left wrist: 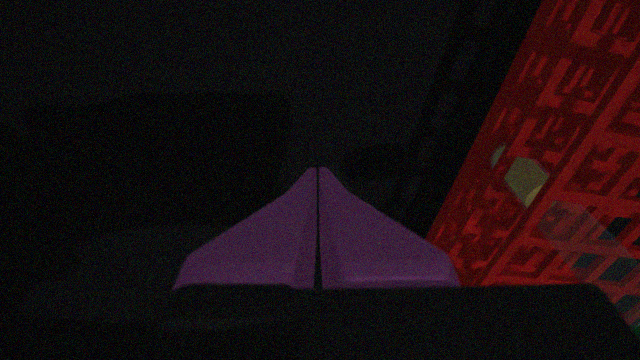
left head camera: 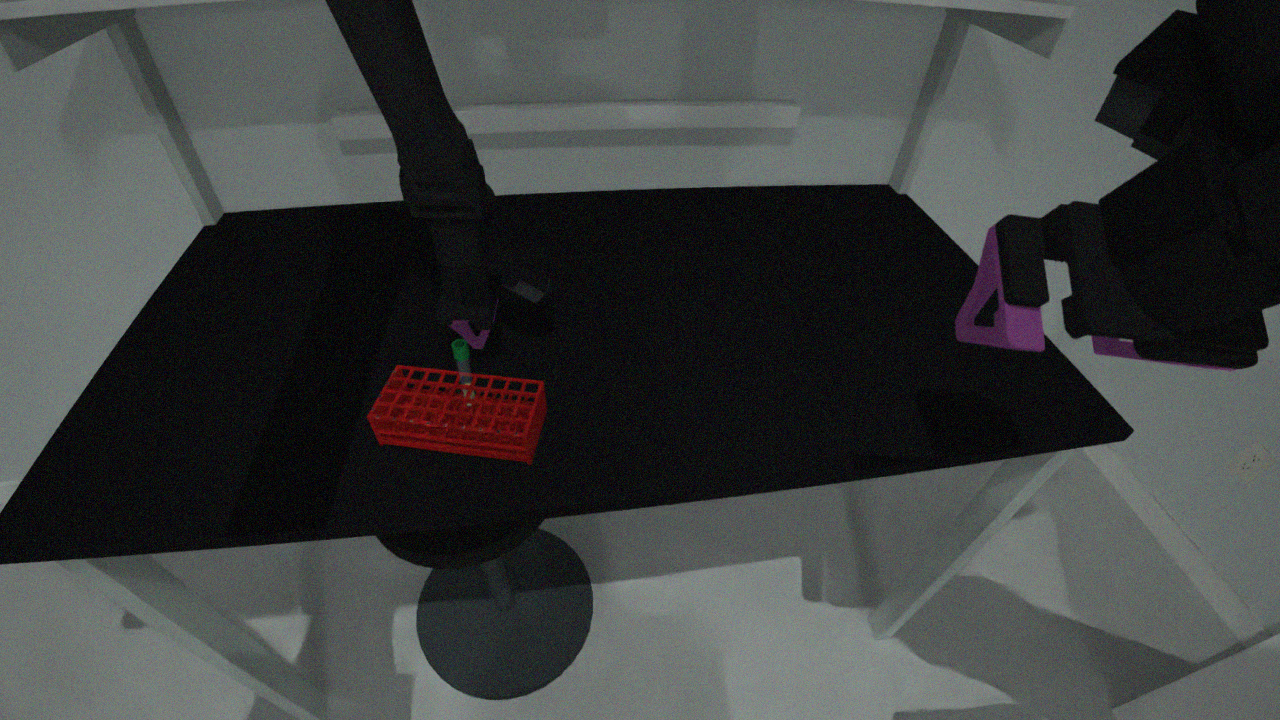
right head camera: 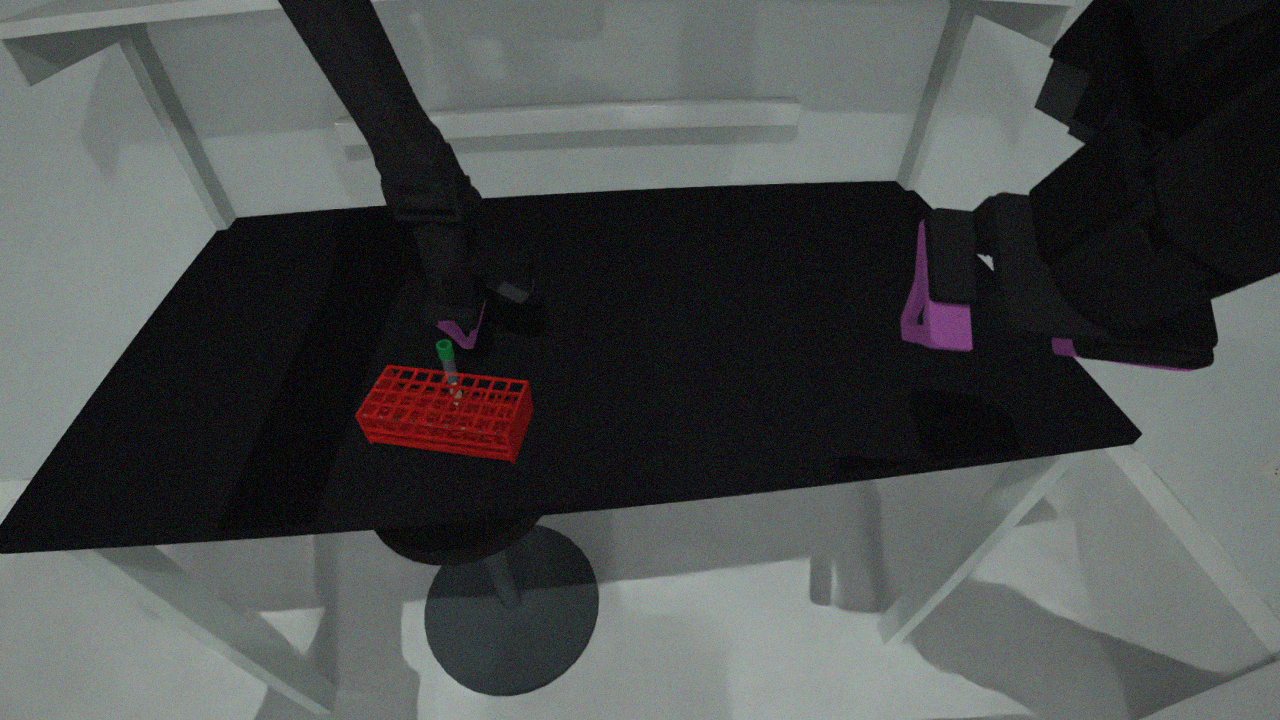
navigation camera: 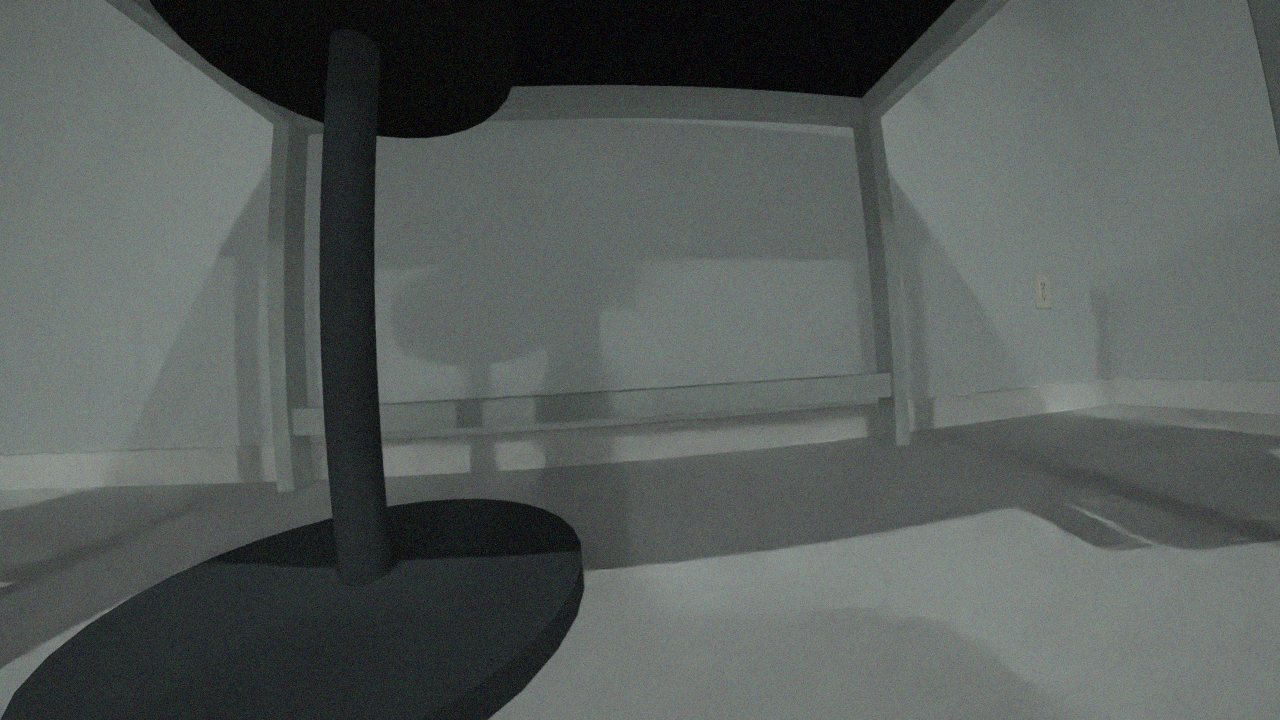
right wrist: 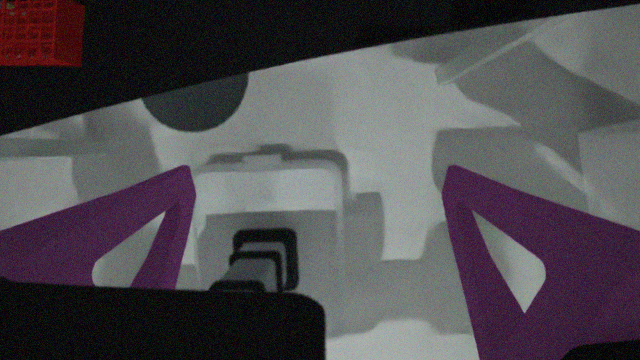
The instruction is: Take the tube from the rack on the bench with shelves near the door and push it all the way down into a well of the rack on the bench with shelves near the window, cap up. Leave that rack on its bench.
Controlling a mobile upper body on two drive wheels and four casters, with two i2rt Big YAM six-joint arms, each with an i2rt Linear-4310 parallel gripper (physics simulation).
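Places are measured from the left arm's base along level axes (x right, y ahead, z up), in centimetres.
Pixels of known places: left gripper, fingertip midpoint: point(left wrist: 317, 181) point(left head camera: 478, 347) point(right head camera: 468, 347); right gripper, fingertip midpoint: point(left head camera: 1027, 337) point(right head camera: 980, 336) point(right wrist: 318, 179).
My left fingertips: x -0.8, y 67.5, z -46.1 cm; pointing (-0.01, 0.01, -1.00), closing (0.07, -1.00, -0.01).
Note:
Behind a point stands the place of what it marks.
A clear tube with a green cap point(left head camera: 460, 350) {x 0.3, y 58.1, z -37.9 cm} point(right head camera: 444, 350) {x 0.3, y 58.2, z -37.9 cm} stands in the back part of a red rack point(left head camera: 537, 429) {x 9.1, y 54.4, z -47.6 cm} point(right head camera: 521, 429) {x 9.1, y 54.3, z -47.7 cm} point(right wrist: 69, 40) {x 9.0, y 53.4, z -46.8 cm}, cap up and leaning slightly, its upper part above the grid. In the left wrist view the rack point(left wrist: 555, 65) {x 4.1, y 59.9, z -46.6 cm} fills the right side, with the see-through tube point(left wrist: 570, 220) {x 0.3, y 59.5, z -43.2 cm} across it. My left gripper point(left head camera: 478, 343) {x -0.8, y 67.5, z -46.1 cm} point(right head camera: 466, 343) {x -0.8, y 67.5, z -46.1 cm} point(left wrist: 317, 181) {x -0.8, y 67.5, z -46.1 cm} is shut and empty, just behind and beside the cap, with the tube outside its fingers. My right gripper point(left head camera: 1069, 344) point(right head camera: 1011, 344) {x 45.0, y 35.2, z -13.2 cm} point(right wrist: 318, 179) {x 45.0, y 35.2, z -13.2 cm} is open and empty, far right of the rack. A second rack does not show.
The rack stands on a black bench top point(left head camera: 716, 340) {x 34.1, y 74.4, z -49.6 cm} point(right head camera: 716, 340) {x 35.4, y 74.4, z -49.6 cm}, near its front edge. Shelf uprights point(left head camera: 161, 116) {x -63.3, y 104.7, z -27.4 cm} point(right head camera: 174, 116) {x -63.4, y 106.0, z -26.2 cm} rise at the back corners. A round stool point(left head camera: 503, 617) {x -9.1, y 64.1, z -138.0 cm} point(right head camera: 510, 617) {x -8.6, y 63.4, z -138.0 cm} point(navigation camera: 349, 313) {x -7.3, y 66.2, z -110.9 cm} stands at the front, its seat partly under the bench.

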